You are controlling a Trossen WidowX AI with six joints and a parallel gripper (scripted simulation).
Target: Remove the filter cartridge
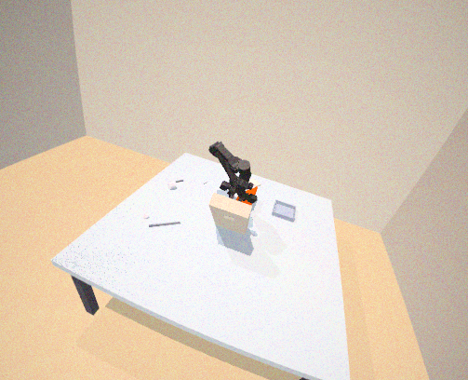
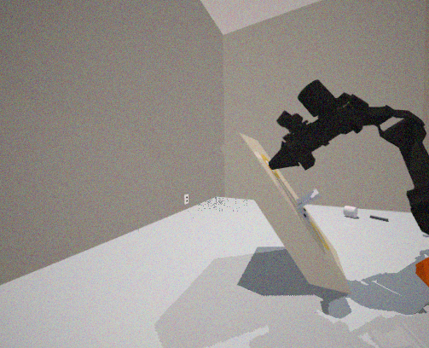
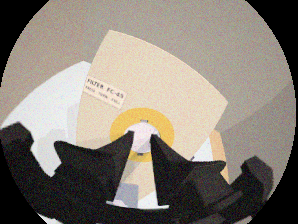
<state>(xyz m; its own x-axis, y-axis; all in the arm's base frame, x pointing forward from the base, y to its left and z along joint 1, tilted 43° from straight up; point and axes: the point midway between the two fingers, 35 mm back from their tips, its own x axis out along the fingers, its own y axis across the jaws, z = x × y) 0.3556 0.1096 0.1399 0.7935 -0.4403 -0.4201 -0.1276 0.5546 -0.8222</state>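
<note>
The round filter cartridge lies 1 cm below my gripper tip and 1 cm ahead of it. The rest, counted from my gripper tip: beige service panel (8 cm below, 4 cm behind); then grey tray (43 cm behind, 30 cm to the left, 23 cm below).
</note>
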